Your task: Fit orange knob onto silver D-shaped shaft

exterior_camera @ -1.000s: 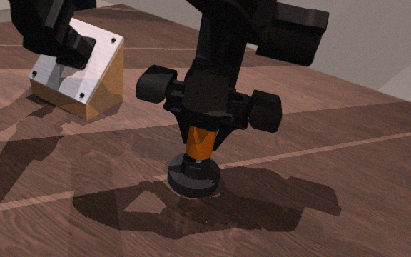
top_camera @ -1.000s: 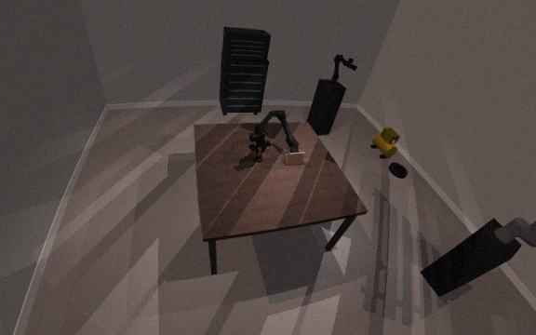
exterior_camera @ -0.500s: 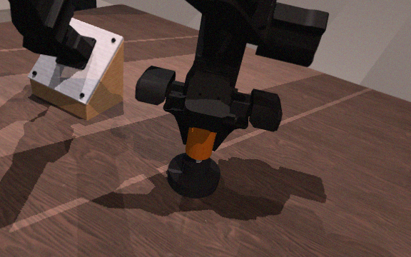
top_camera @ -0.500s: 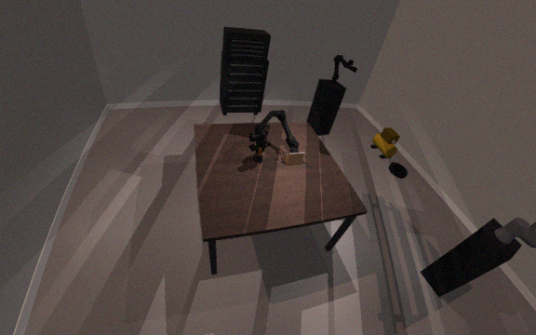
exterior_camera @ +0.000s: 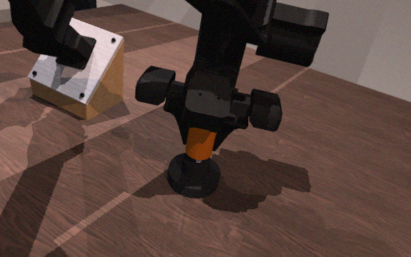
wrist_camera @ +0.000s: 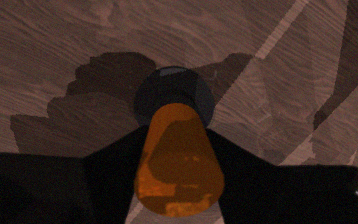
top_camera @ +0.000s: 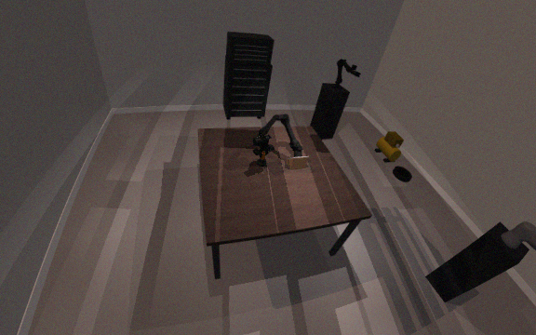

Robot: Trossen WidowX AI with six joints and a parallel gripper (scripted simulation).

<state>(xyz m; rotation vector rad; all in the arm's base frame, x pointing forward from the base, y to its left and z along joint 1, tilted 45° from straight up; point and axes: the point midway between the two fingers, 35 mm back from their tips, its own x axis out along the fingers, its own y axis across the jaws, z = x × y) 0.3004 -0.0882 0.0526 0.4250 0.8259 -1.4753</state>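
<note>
My gripper tip is now 3 cm below the orange knob. From my gripper tip the other things lie so: round dark pedestal (4 cm below).
</note>
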